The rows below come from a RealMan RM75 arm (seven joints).
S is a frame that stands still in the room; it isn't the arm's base.
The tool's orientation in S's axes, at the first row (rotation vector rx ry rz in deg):
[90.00 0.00 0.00]
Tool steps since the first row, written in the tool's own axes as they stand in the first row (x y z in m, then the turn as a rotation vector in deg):
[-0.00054 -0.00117 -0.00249 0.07 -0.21 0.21]
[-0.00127 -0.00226 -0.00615 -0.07 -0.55 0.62]
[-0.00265 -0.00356 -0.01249 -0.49 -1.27 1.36]
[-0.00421 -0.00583 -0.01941 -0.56 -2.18 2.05]
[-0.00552 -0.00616 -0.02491 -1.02 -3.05 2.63]
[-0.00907 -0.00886 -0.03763 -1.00 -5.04 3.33]
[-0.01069 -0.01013 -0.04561 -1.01 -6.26 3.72]
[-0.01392 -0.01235 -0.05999 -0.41 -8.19 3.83]
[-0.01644 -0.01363 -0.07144 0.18 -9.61 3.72]
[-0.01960 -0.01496 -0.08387 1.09 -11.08 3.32]
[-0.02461 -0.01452 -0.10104 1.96 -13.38 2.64]
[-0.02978 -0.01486 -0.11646 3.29 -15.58 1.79]
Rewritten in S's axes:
[-0.00054 0.00249 -0.00117 0.07 -0.21 -0.21]
[-0.00127 0.00615 -0.00226 -0.07 -0.62 -0.55]
[-0.00265 0.01249 -0.00356 -0.49 -1.36 -1.27]
[-0.00421 0.01941 -0.00583 -0.56 -2.05 -2.18]
[-0.00552 0.02491 -0.00616 -1.02 -2.63 -3.05]
[-0.00907 0.03763 -0.00886 -1.00 -3.33 -5.04]
[-0.01069 0.04561 -0.01013 -1.01 -3.72 -6.26]
[-0.01392 0.05999 -0.01235 -0.41 -3.83 -8.19]
[-0.01644 0.07144 -0.01363 0.18 -3.72 -9.61]
[-0.01960 0.08387 -0.01496 1.09 -3.32 -11.08]
[-0.02461 0.10104 -0.01452 1.96 -2.64 -13.38]
[-0.02978 0.11646 -0.01486 3.29 -1.79 -15.58]

